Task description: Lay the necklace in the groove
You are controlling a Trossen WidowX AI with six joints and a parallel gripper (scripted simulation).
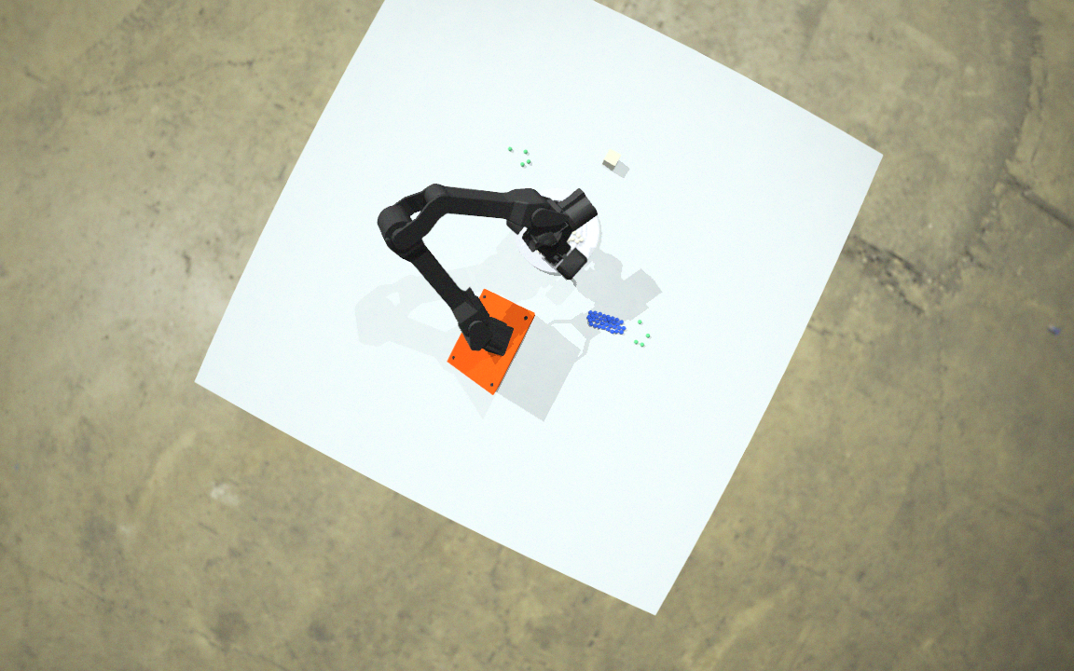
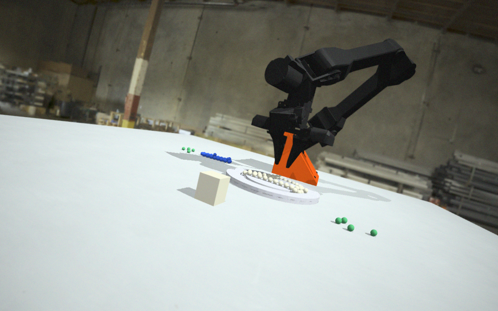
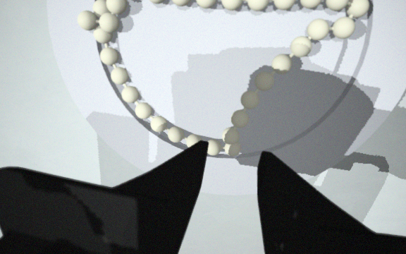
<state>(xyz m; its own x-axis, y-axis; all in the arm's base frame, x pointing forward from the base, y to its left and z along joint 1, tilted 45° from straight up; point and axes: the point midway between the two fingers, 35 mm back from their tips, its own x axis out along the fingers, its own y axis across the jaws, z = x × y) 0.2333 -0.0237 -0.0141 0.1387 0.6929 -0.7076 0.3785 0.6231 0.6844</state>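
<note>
Right now my gripper tip is 5 cm short of the round bead board, 1 cm to the left of it and 3 cm above it. From my gripper tip the other things lie so: cream cube: 25 cm ahead, 7 cm to the right, 3 cm below.
</note>
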